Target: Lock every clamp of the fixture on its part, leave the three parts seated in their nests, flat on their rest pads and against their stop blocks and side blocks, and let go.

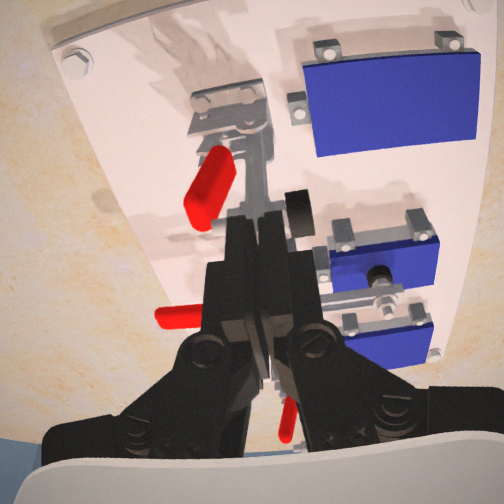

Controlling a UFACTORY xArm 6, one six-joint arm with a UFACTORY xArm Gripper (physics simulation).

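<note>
My gripper (pixel 257 222) is shut, with its black fingers pressed together and nothing visible between them. Its tips are at the end of the far clamp's grey arm (pixel 255 170), next to that arm's black pad (pixel 300 212). That clamp's red handle (pixel 210 187) stands tilted to the left of the arm. The pad is away from the large blue part (pixel 395 102). A second clamp's bar (pixel 360 297) reaches over the middle blue part (pixel 385 265), with its pad (pixel 380 275) on the part and its red handle (pixel 177 316) pointing left. A third blue part (pixel 390 345) lies nearest. Another red handle (pixel 287 422) shows under my fingers.
The pale fixture plate (pixel 150 150) lies on a beige marbled table. Grey stop blocks (pixel 327 50) and a side block (pixel 298 106) border the large part, and similar blocks (pixel 419 225) border the middle part. My gripper body hides the plate's near centre.
</note>
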